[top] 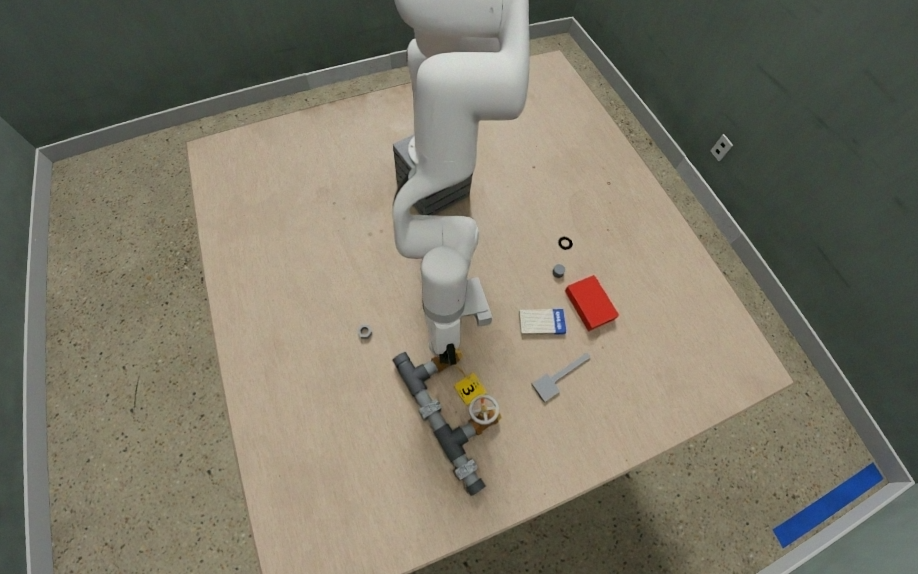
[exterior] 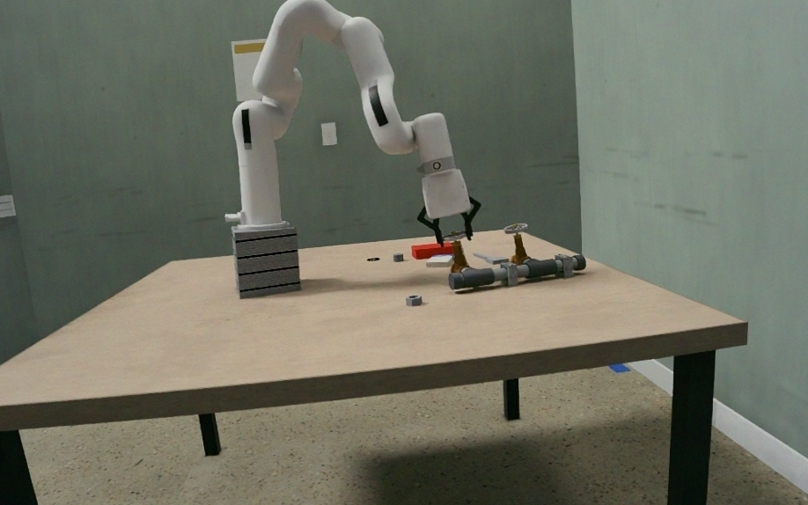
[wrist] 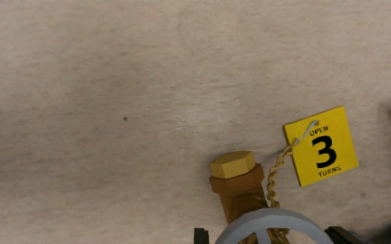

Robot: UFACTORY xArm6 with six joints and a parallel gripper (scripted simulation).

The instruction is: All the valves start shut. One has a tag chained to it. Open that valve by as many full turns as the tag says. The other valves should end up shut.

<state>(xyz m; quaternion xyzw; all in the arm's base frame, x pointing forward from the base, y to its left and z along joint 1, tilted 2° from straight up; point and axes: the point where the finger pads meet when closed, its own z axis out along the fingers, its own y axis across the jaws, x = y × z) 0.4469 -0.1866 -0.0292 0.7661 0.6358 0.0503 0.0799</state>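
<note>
Now: the yellow tag 90 mm ahead of my hand, 40 mm to the left of it and 110 mm below it. Round my hand: grey scraper (160 mm ahead, 220 mm to the left, 110 mm below); then white card (30 mm ahead, 260 mm to the left, 100 mm below); then red block (40 mm ahead, 390 mm to the left, 100 mm below).
</note>
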